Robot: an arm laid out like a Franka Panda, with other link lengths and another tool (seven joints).
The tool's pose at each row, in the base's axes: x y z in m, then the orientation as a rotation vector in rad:
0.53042, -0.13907, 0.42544, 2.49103, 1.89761, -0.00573
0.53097, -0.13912, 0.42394, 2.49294, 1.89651, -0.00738
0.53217, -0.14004, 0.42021, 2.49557, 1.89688, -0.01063
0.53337, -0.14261, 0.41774, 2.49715, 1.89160, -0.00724
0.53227, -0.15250, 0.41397, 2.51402, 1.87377, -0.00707
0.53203, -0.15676, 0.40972, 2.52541, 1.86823, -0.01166
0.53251, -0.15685, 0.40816, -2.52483, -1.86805, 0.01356
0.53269, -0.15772, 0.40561, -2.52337, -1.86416, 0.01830
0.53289, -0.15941, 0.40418, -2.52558, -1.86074, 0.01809
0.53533, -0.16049, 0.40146, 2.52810, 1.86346, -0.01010
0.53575, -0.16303, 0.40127, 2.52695, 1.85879, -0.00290
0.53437, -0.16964, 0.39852, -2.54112, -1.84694, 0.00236
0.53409, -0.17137, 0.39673, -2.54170, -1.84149, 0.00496
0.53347, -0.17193, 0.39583, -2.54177, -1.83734, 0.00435
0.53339, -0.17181, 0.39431, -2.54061, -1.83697, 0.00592
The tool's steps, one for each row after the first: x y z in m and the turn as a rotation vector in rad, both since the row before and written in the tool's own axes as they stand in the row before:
0.00011, 0.00053, 0.00150, 0.00133, -0.00032, 0.00129
-0.00053, 0.00139, 0.00374, 0.00311, -0.00024, 0.00081
-0.00213, 0.00184, 0.00249, -0.00284, 0.00054, 0.00331
-0.00978, 0.00160, 0.00387, 0.00221, 0.00173, 0.01556
-0.00412, 0.00098, 0.00428, 0.00646, 0.00116, 0.00714
0.00006, 0.00049, 0.00156, 0.00156, -0.00036, -0.00013
-0.00076, 0.00044, 0.00255, 0.00459, -0.00037, 0.00143
-0.00155, 0.00070, 0.00143, 0.00013, 0.00027, 0.00259
-0.00029, 0.00268, 0.00269, -0.00740, 0.00088, -0.00042
-0.00230, 0.00115, 0.00020, -0.00570, 0.00149, 0.00198
-0.00671, 0.00064, 0.00278, 0.00369, 0.00311, 0.01142
-0.00173, 0.00027, 0.00179, 0.00318, 0.00026, 0.00302
-0.00072, -0.00041, 0.00090, 0.00170, 0.00171, 0.00216
0.00009, -0.00010, 0.00152, 0.00152, -0.00014, -0.00024

